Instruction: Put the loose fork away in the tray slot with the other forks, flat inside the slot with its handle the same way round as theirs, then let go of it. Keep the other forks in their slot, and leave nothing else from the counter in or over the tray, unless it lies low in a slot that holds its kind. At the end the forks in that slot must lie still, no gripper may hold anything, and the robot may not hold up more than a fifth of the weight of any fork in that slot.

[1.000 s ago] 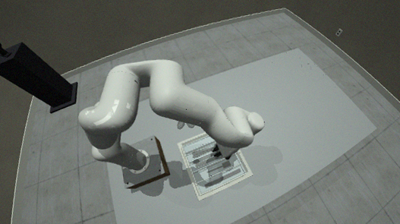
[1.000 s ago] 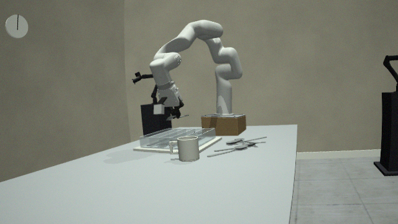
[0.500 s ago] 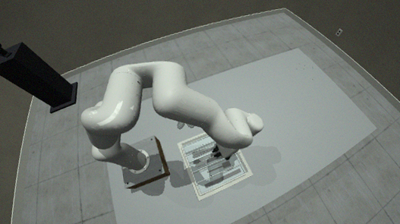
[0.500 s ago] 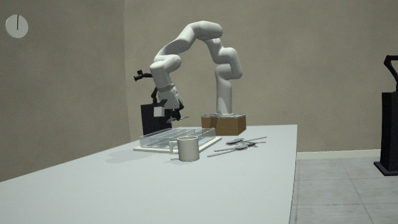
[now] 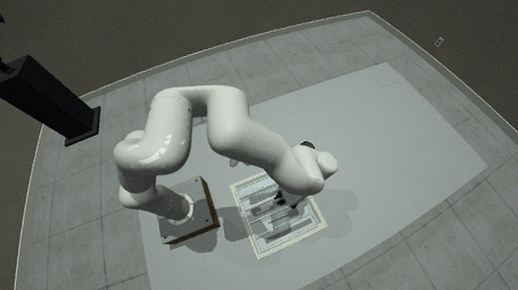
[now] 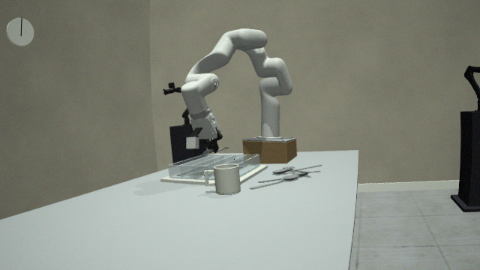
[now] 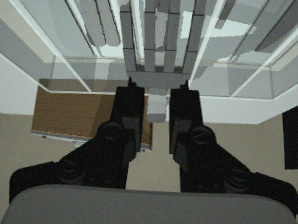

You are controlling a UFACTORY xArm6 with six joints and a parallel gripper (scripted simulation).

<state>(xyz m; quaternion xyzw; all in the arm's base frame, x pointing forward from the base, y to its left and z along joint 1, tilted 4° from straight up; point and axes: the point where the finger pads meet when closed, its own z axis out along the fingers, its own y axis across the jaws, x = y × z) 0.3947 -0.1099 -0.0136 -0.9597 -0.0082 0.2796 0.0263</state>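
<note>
Right now my hand is 2 cm past the clear cutlery tray and 7 cm above it. Round my hand: white mug (22 cm ahead, 17 cm to the left, 8 cm below).
</note>
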